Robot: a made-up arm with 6 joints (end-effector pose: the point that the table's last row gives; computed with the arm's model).
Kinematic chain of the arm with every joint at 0, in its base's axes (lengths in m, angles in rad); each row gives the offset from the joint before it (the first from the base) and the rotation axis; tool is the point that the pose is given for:
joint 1: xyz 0 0 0.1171 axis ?
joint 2: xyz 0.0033 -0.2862 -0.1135 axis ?
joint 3: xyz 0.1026 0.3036 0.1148 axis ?
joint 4: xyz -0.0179 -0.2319 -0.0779 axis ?
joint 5: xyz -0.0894 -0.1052 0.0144 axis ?
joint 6: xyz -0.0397 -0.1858 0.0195 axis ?
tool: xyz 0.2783 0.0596 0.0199
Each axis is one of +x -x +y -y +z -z.
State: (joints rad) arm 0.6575 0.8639 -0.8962 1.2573 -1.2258 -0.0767
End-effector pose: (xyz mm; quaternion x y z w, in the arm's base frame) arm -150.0 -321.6 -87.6 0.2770 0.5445 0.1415 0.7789
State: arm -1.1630 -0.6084 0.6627 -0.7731 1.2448 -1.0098
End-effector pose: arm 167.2 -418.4 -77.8 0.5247 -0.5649 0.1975 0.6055
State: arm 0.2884 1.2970 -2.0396 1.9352 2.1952 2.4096
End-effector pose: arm -645.6 -323.5 -265.6 0.0611 0.3817 -0.9088 0.1569
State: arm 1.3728 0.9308 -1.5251 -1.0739 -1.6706 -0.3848
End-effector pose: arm -545.3 -58.6 551.9 -0.3334 0.0436 -0.8856 0.3204
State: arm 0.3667 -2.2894 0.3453 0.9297 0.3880 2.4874
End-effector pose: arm -334.8 -574.8 23.5 -0.4035 0.4497 -0.7796 0.1651
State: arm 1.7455 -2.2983 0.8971 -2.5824 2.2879 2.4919
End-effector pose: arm 278.2 -32.4 429.1 0.3132 0.1569 -0.5777 0.7372
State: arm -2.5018 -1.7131 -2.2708 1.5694 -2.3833 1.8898
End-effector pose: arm 581.0 689.9 61.8 0.6183 0.7083 -0.1146 0.3206
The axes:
joint 1: -x
joint 2: +z
joint 3: +z
joint 4: +x
joint 5: -y
joint 6: -x

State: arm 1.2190 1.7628 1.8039 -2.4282 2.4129 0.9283
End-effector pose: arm -35.2 -123.5 278.9 -0.9610 0.2640 0.0251 0.0785
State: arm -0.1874 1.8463 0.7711 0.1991 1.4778 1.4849
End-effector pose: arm -4.8 151.1 262.1 0.3767 -0.5831 0.3884 0.6059
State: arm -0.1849 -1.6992 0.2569 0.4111 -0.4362 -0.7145
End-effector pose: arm -148.4 -577.8 -192.6 0.5854 -0.1299 -0.5842 0.5469
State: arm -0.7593 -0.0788 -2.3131 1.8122 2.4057 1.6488
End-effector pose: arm 68.2 597.6 141.8 0.1308 -0.2737 0.6131 0.7294
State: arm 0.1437 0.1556 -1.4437 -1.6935 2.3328 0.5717
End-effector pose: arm -39.1 303.3 203.8 -0.7811 -0.3867 0.3194 0.3720
